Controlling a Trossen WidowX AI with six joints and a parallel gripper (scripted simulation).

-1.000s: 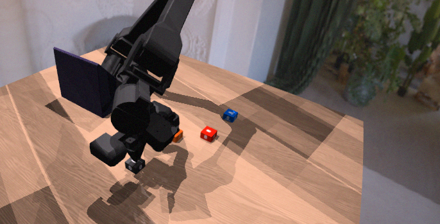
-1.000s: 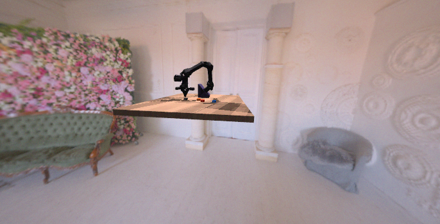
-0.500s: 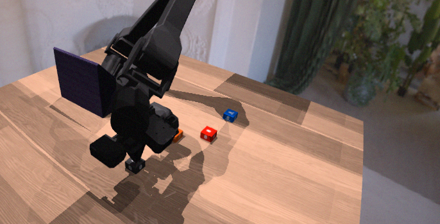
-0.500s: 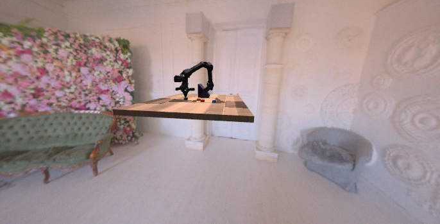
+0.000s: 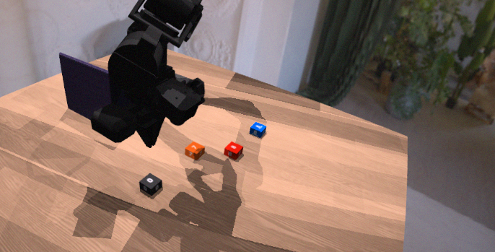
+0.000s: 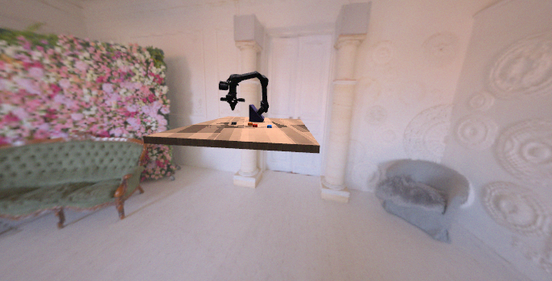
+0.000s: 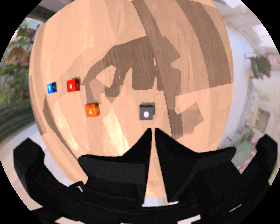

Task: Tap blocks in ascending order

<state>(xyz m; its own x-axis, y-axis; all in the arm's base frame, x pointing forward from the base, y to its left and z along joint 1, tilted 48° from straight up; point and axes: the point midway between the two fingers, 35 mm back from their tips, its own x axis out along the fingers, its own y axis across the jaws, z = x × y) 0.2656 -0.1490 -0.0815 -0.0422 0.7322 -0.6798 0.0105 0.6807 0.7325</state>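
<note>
Now: the blue block 310 mm to the left of my gripper tip, 110 mm below it and 80 mm ahead of it. Also, from my gripper tip: orange block 140 mm to the left, 110 mm below; then red block 200 mm to the left, 110 mm below, 70 mm ahead; then black block 110 mm below, 10 mm to the left, 10 mm behind.
</note>
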